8 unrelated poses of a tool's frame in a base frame.
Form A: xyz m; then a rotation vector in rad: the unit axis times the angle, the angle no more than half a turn.
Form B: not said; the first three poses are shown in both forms.
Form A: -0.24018, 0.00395, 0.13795, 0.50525, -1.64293, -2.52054
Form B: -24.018, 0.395, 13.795, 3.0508, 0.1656, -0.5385, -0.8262
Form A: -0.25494, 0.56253, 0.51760, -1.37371, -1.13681, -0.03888
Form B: -25.494, 56.253, 51.760, 1.7835, -0.7702, -0.6374, -0.0218
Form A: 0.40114, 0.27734, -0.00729, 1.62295, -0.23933, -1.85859
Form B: 40.114, 27.734, -0.729, 2.4790, 0.6547, -0.0965, -0.7497
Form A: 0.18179, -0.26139, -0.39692, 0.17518, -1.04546, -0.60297
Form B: 18.179, -26.139, -39.692, 1.2195, 0.1436, -0.8573, -0.4944
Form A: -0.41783, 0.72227, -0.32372, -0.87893, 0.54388, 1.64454
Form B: -41.783, 72.227, -32.372, 1.9424, -0.4525, 0.2800, 0.8467
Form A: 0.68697, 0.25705, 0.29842, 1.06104, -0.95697, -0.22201
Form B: 68.697, 25.705, 29.842, 1.4460, 0.7338, -0.6618, -0.1535
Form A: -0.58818, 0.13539, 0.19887, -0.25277, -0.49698, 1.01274
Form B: -58.818, 13.539, 19.887, 1.1561, -0.2186, -0.4299, 0.8760
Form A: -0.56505, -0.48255, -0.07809, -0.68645, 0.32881, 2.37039
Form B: -56.505, -48.255, -7.809, 2.4896, -0.2757, 0.1321, 0.9521
